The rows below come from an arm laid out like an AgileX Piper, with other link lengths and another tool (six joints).
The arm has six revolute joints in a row. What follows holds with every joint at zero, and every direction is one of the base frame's. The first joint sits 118.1 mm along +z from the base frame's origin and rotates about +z. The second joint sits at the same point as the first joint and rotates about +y. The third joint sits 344.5 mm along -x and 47.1 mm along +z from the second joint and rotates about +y. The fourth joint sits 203.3 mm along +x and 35.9 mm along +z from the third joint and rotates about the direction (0.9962, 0, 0.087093). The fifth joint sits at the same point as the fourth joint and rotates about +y. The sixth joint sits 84.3 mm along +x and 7.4 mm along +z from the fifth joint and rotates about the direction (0.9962, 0, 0.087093). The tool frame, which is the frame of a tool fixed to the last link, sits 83 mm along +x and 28 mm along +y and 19.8 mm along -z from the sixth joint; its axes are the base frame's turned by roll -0.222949, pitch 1.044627 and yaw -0.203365 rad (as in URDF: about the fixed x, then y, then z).
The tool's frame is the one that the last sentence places.
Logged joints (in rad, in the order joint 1, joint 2, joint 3, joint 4, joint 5, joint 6), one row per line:
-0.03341, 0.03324, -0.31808, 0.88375, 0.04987, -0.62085
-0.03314, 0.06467, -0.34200, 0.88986, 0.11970, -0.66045
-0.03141, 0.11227, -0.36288, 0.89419, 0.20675, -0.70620
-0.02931, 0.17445, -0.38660, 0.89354, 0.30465, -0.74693
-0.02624, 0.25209, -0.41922, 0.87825, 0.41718, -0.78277
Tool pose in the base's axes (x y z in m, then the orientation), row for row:
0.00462, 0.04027, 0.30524, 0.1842, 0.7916, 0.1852
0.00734, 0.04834, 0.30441, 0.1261, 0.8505, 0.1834
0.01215, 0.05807, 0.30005, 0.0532, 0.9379, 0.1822
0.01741, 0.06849, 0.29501, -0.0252, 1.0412, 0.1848
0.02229, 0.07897, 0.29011, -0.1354, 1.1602, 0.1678
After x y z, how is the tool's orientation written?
As angles about the fixed x, y, z axes (roll, pitch, yaw), in radians.
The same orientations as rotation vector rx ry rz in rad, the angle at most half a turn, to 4 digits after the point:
0.1008, 0.8022, 0.1021
0.0401, 0.8570, 0.1184
-0.0363, 0.9391, 0.1437
-0.1190, 1.0362, 0.1809
-0.2170, 1.1467, 0.2269

